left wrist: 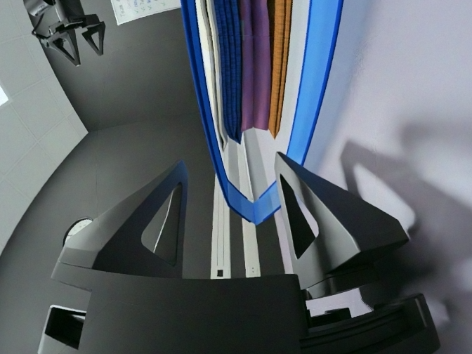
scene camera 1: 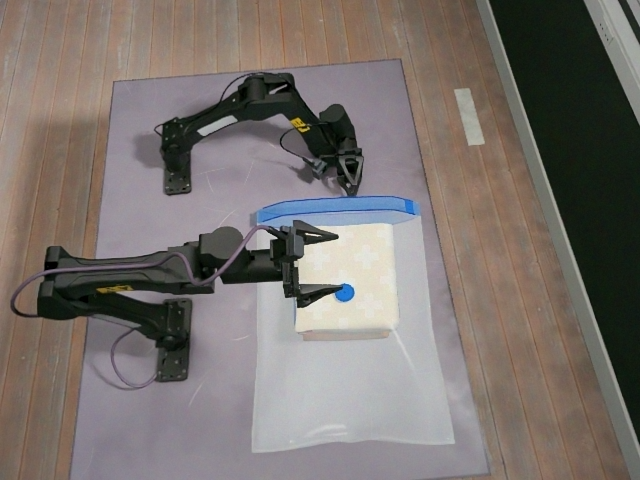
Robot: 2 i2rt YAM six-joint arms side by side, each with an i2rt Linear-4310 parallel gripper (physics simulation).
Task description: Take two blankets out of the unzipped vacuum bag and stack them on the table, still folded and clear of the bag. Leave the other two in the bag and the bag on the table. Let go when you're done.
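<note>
The clear bag (scene camera 1: 351, 392) lies flat with its blue-edged mouth (scene camera 1: 330, 205) (left wrist: 320, 75) gaping open. Four folded blankets are stacked inside: cream with pale crosses (scene camera 1: 361, 268) (left wrist: 212, 60) on top, then dark blue (left wrist: 229, 60), purple (left wrist: 256, 75) and orange (left wrist: 280, 75) at the bottom. My left gripper (scene camera 1: 351, 193) (left wrist: 229, 162) is partly open and empty, right at the bag's mouth, its fingertips on either side of the rim's near edge in the left wrist view. My right gripper (scene camera 1: 339, 261) (left wrist: 90, 59) is wide open and empty, above the cream blanket.
A round blue valve (scene camera 1: 344, 292) is on the bag's upper side, by one right fingertip. The purple-grey table top (scene camera 1: 217, 413) extends left of the bag and beyond its mouth. The bag's right side lies near the table's right edge. The right arm reaches across the bag's left side.
</note>
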